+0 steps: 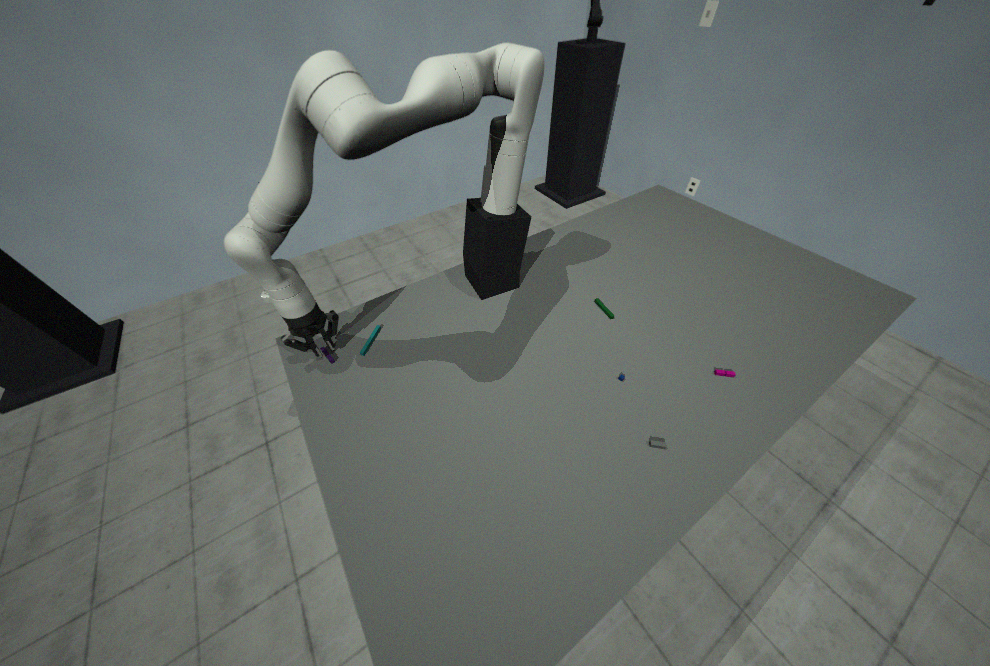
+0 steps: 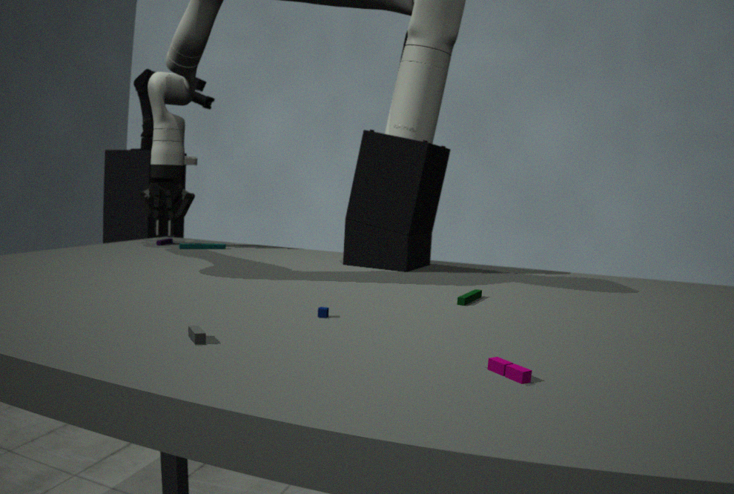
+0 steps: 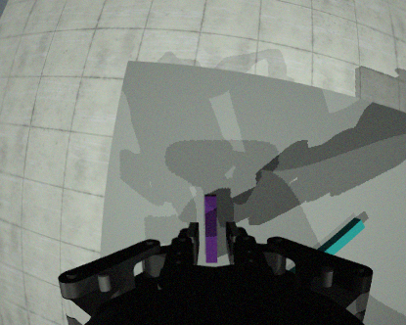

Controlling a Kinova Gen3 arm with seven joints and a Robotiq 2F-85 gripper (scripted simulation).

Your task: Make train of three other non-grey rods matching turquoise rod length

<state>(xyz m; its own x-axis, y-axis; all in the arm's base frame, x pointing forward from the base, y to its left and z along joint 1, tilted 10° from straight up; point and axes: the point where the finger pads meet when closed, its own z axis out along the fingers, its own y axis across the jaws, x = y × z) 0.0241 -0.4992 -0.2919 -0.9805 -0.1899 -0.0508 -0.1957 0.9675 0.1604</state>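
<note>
Now: the purple rod 30 mm below my hand. Also, from my hand: small blue rod: 580 mm to the left, 460 mm ahead, 30 mm below; green rod: 720 mm to the left, 260 mm ahead, 30 mm below; turquoise rod: 110 mm to the left, 30 mm below, 10 mm ahead.
</note>
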